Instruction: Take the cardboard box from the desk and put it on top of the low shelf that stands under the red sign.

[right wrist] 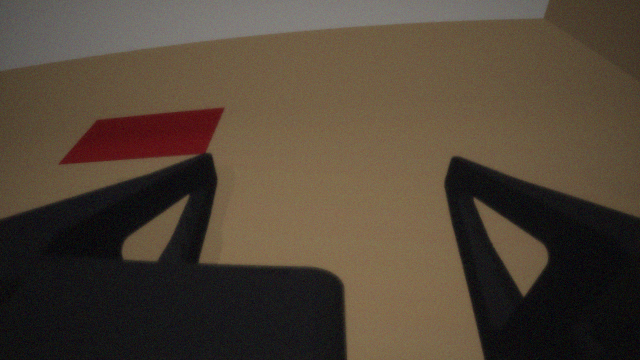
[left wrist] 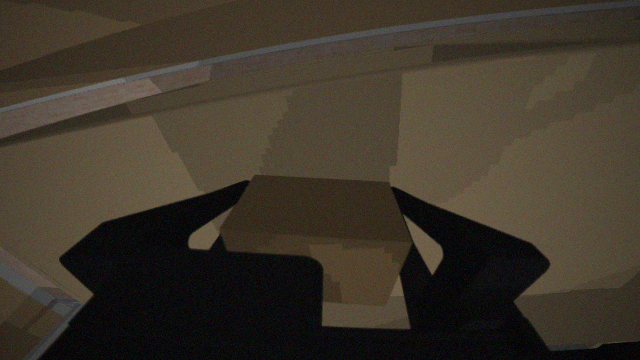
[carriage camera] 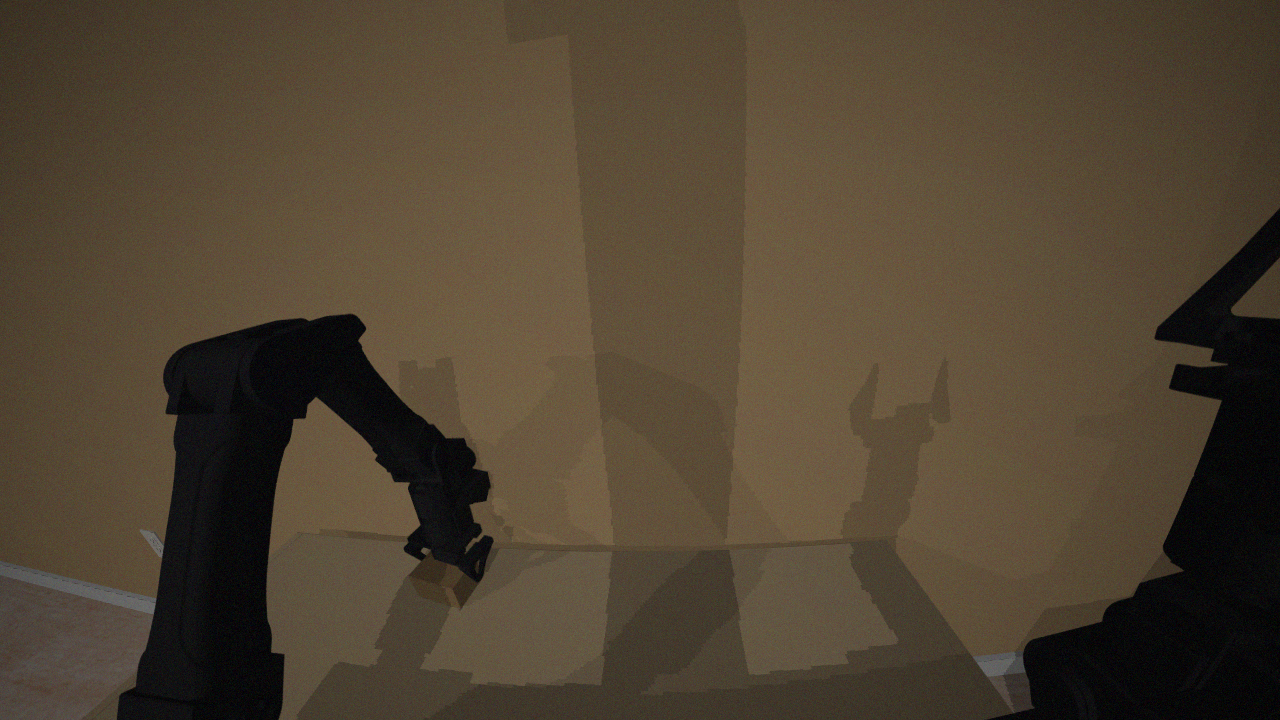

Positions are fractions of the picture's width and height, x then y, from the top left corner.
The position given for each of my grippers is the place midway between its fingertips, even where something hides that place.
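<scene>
My left gripper is out of frame in the right wrist view. The gripper is visible in the carriage camera view (0.36, 0.80) and in the left wrist view (0.50, 0.53).
</scene>
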